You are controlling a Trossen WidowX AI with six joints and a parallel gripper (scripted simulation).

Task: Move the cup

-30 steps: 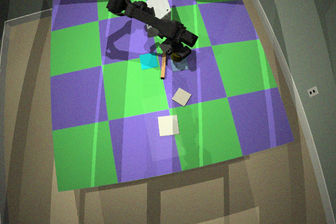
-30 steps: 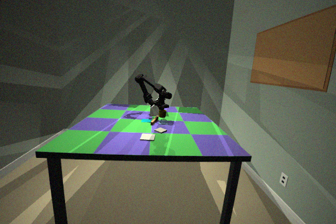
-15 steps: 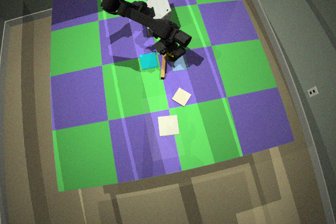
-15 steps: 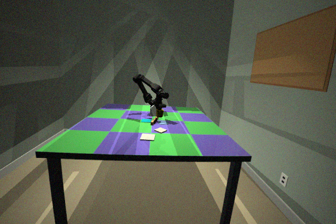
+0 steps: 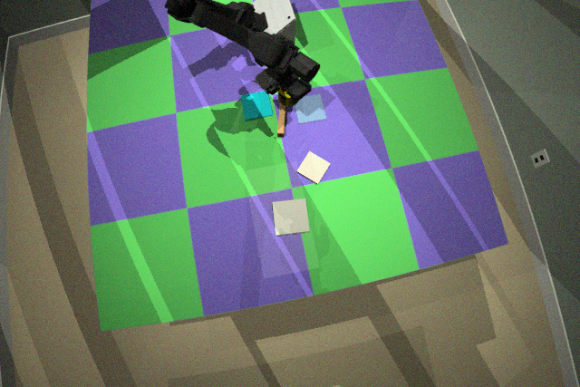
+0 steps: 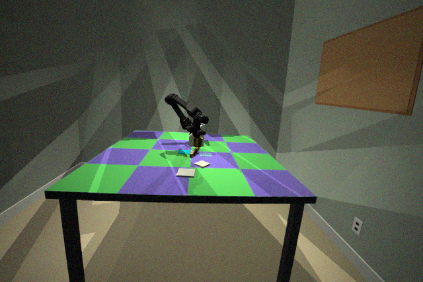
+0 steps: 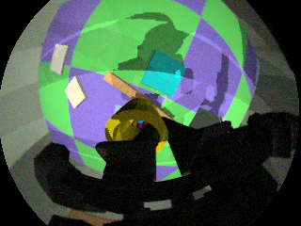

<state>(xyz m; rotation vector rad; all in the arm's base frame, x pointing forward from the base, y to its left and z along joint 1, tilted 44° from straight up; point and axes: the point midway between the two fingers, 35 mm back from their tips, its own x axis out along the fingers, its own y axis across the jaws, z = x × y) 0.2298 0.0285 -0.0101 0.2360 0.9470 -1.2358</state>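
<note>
The cyan pad lies 100 mm below my gripper tip and 90 mm to the right of it. The rest, counted from my gripper tip: pale blue pad: 100 mm below, 80 mm to the left, 50 mm ahead; wooden bar: 80 mm below, 20 mm ahead; yellow cup: 20 mm ahead, 10 mm to the left.
</note>
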